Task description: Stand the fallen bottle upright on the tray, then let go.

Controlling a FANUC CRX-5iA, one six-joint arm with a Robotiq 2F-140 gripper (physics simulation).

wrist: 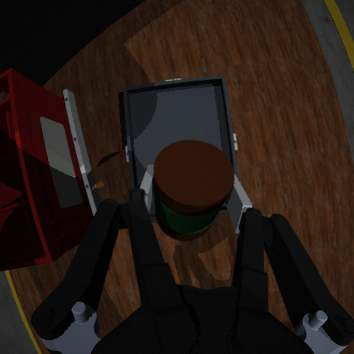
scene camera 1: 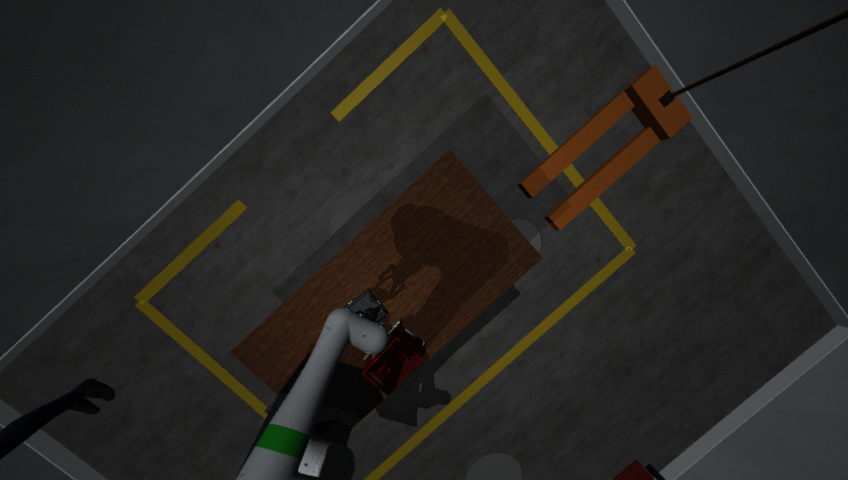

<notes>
In view: the gripper (wrist: 190, 180) and a bottle (wrist: 191, 178).
</notes>
